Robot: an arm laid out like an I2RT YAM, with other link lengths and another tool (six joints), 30 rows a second.
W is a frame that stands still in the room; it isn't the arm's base.
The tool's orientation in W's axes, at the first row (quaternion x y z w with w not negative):
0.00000 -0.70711 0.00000 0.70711
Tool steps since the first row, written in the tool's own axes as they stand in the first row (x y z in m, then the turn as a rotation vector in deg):
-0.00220 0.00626 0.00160 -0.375 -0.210 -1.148
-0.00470 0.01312 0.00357 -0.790 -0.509 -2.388
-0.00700 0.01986 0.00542 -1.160 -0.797 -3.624
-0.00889 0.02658 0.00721 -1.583 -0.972 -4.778
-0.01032 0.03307 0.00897 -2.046 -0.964 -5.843
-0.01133 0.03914 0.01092 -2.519 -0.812 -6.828
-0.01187 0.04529 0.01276 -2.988 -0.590 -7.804
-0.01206 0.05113 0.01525 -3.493 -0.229 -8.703
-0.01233 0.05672 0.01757 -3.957 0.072 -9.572
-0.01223 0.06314 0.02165 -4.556 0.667 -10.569
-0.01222 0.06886 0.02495 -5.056 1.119 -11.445
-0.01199 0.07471 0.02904 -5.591 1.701 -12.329
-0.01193 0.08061 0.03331 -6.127 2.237 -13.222
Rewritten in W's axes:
-0.00160 0.00626 -0.00220 1.148 -0.210 -0.375
-0.00357 0.01312 -0.00470 2.388 -0.509 -0.790
-0.00542 0.01986 -0.00700 3.624 -0.797 -1.160
-0.00721 0.02658 -0.00889 4.778 -0.972 -1.583
-0.00897 0.03307 -0.01032 5.843 -0.964 -2.046
-0.01092 0.03914 -0.01133 6.828 -0.812 -2.519
-0.01276 0.04529 -0.01187 7.804 -0.590 -2.988
-0.01525 0.05113 -0.01206 8.703 -0.229 -3.493
-0.01757 0.05672 -0.01233 9.572 0.072 -3.957
-0.02165 0.06314 -0.01223 10.569 0.667 -4.556
-0.02495 0.06886 -0.01222 11.445 1.119 -5.056
-0.02904 0.07471 -0.01199 12.329 1.701 -5.591
-0.03331 0.08061 -0.01193 13.222 2.237 -6.127

